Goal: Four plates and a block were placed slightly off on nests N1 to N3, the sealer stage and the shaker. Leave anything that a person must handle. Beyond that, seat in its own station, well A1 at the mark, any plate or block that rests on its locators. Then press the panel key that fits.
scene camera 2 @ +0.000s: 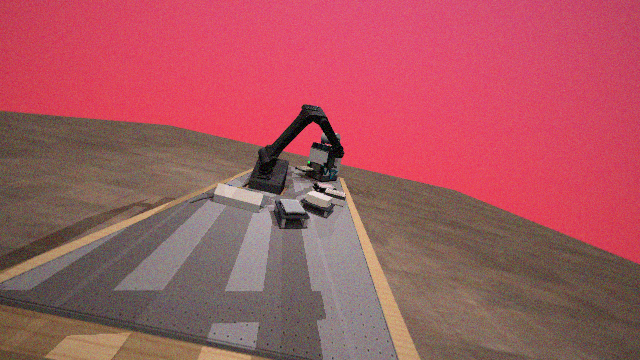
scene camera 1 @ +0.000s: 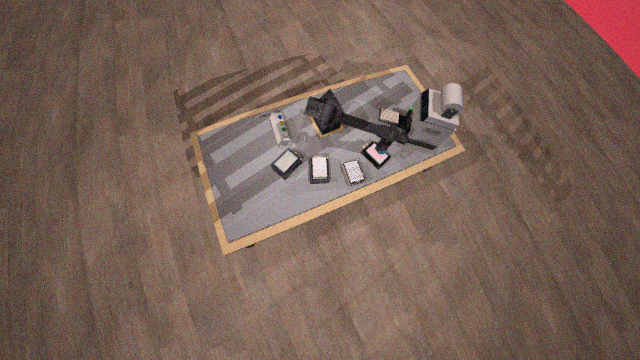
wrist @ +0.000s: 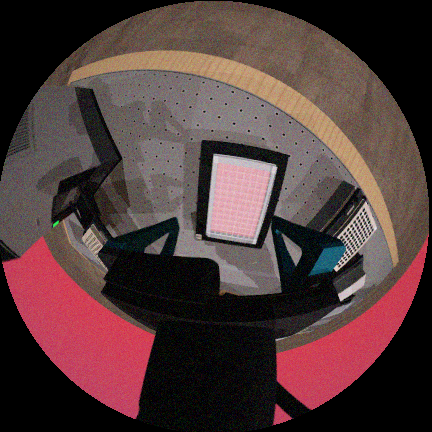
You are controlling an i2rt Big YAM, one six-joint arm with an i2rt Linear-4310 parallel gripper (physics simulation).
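Observation:
A pink-filled plate (scene camera 1: 376, 155) (wrist: 240, 200) sits in a black holder (wrist: 203, 187), turned slightly against its rim in the wrist view. My gripper (wrist: 224, 221) is open and empty above its near end, fingers spread wider than the plate. A white dotted plate or block (scene camera 1: 353, 171) (wrist: 357, 235) is beside it. A white plate (scene camera 1: 319, 166) (scene camera 2: 319, 199) and a pale grey-green plate (scene camera 1: 287, 161) (scene camera 2: 291, 206) rest on dark raised stands farther along. A tan dotted plate (scene camera 1: 389, 116) (wrist: 92, 240) lies by the machine. The key panel (scene camera 1: 285, 138) (scene camera 2: 239, 196) has blue, yellow and green keys. Seating on locators is too small to tell.
A tall grey machine (scene camera 1: 441, 117) with a white cylinder on top stands at the table's right end. A dark post with a green light (scene camera 1: 411, 108) (wrist: 56, 223) stands by it. The arm base (scene camera 1: 325, 112) (scene camera 2: 269, 176) is behind the stands. A wooden edge (wrist: 280, 92) borders the table.

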